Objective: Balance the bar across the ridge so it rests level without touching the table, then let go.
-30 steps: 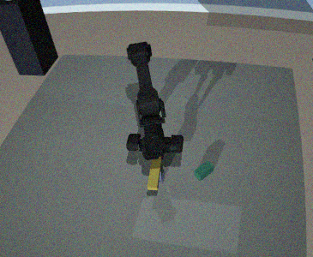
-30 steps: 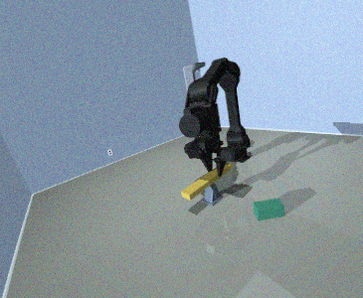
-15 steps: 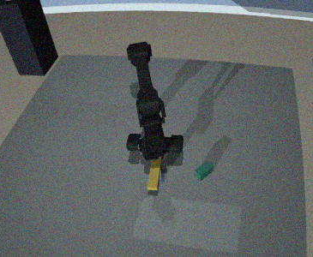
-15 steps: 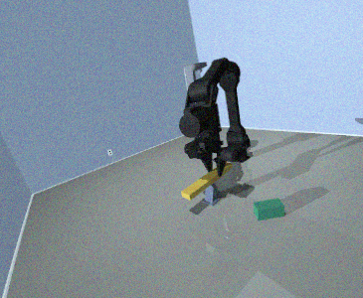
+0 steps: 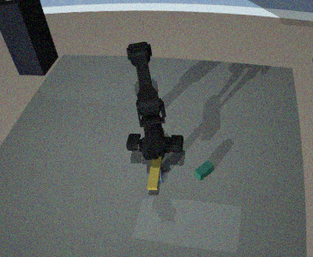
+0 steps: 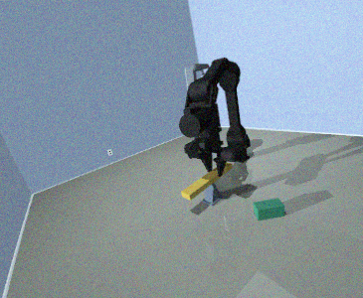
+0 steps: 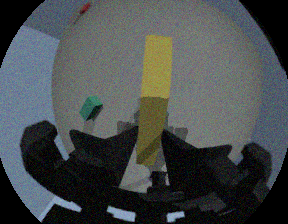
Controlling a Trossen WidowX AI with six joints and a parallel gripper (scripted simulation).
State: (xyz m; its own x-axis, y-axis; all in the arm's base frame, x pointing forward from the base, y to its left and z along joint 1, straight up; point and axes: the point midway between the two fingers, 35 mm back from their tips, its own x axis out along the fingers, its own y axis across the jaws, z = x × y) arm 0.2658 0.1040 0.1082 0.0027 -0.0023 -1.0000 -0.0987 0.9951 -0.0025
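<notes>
Now: gripper tip 30 mm short of the yellow bar. Also, from my gripper tip: green block: 170 mm to the left, 60 mm below, 10 mm behind.
</notes>
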